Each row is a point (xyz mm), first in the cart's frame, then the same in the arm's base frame.
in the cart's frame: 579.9 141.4 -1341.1
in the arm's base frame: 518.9 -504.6 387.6
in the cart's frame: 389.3 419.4 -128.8
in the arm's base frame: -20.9 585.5 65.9
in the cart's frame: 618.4 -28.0 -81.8
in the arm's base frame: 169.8 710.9 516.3
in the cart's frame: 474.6 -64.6 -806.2
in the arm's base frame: 250.7 -21.8 573.6
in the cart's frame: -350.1 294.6 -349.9
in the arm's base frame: -662.2 153.9 182.4
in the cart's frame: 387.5 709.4 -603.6
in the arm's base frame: 129.7 125.4 -208.3
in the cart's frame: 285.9 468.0 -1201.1
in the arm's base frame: 206.3 -468.5 50.5
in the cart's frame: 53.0 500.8 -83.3
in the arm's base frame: -352.6 524.9 -24.0
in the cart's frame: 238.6 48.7 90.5
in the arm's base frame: -241.9 758.0 426.0
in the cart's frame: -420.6 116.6 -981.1
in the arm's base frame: -543.9 -464.3 379.5
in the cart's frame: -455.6 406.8 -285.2
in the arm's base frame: -778.9 180.8 65.9
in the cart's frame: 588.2 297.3 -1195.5
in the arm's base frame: 487.5 -367.3 227.2
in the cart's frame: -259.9 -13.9 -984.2
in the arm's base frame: -393.7 -415.3 513.4
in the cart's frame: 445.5 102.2 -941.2
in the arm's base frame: 268.8 -163.4 410.8
